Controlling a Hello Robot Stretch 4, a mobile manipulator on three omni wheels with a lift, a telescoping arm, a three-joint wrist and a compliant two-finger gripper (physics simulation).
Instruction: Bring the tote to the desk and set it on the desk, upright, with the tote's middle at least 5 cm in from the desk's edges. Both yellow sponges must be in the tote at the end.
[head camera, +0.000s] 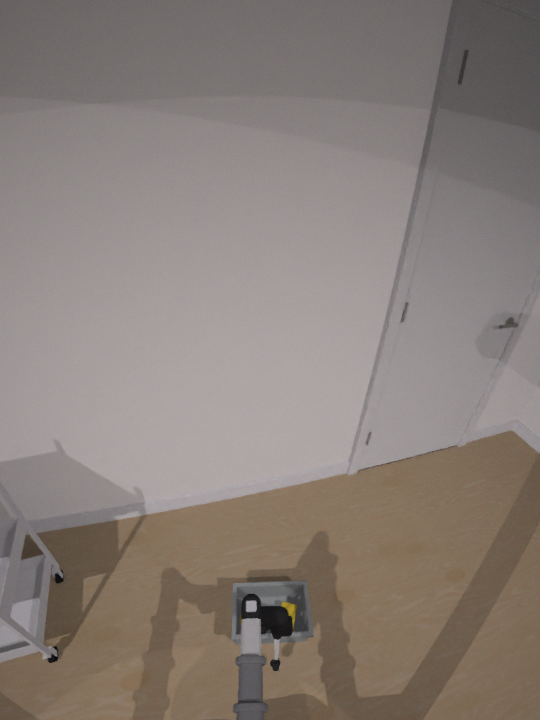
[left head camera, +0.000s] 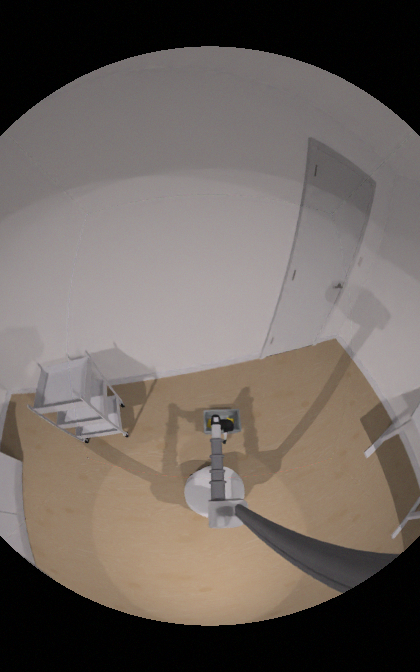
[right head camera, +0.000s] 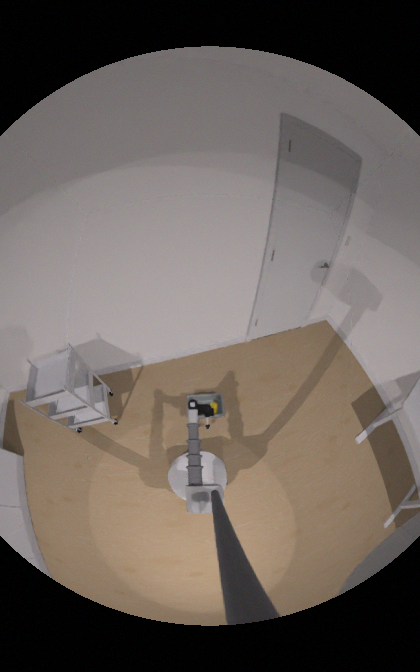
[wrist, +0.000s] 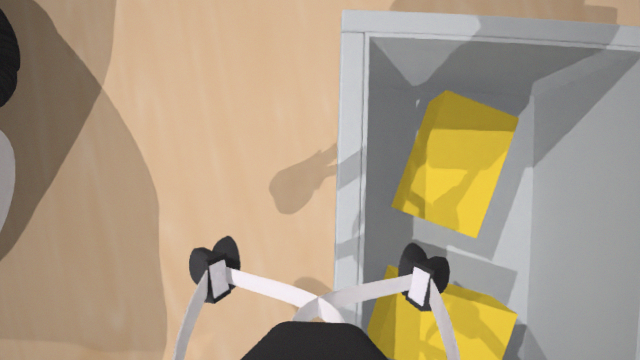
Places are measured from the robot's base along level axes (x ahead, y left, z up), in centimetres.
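Pixels of known places: gripper, between the fingertips: (head camera: 274, 644) (wrist: 319, 261).
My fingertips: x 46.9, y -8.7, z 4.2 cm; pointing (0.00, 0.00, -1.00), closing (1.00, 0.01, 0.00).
Observation:
Behind a point stands the place of what it marks.
The grey tote (head camera: 309, 617) @[x 54.3, y -22.1, z 9.3 cm] (left head camera: 239, 416) (right head camera: 222, 401) (wrist: 351, 75) @[x 48.2, y 3.1, z 9.3 cm] stands upright on the floor. In the wrist view one yellow sponge (wrist: 462, 172) @[x 57.7, y -1.8, z 2.1 cm] lies tilted in the tote, and a second yellow sponge (wrist: 470, 322) @[x 59.0, y -13.5, z 2.1 cm] lies below it in the picture, partly hidden by a finger. My gripper (wrist: 319, 261) @[x 46.9, y -8.7, z 4.2 cm] is open and empty, pointing down at the tote's wall on the robot's side. In the wrist view one fingertip is over the floor outside that wall, the other over the inside by the second sponge. The gap in height to the rim is hard to tell.
A white shelf cart (head camera: 23, 581) @[x 63.9, y 91.9, z 10.6 cm] (left head camera: 82, 404) (right head camera: 67, 395) stands at the left. White furniture with legs (left head camera: 390, 436) (right head camera: 378, 425), possibly the desk, shows at the right edge. A white cabinet (left head camera: 10, 492) (right head camera: 11, 485) is at the lower left. A door (head camera: 459, 261) @[x 138.5, y -83.6, z 121.1 cm] is in the far wall.

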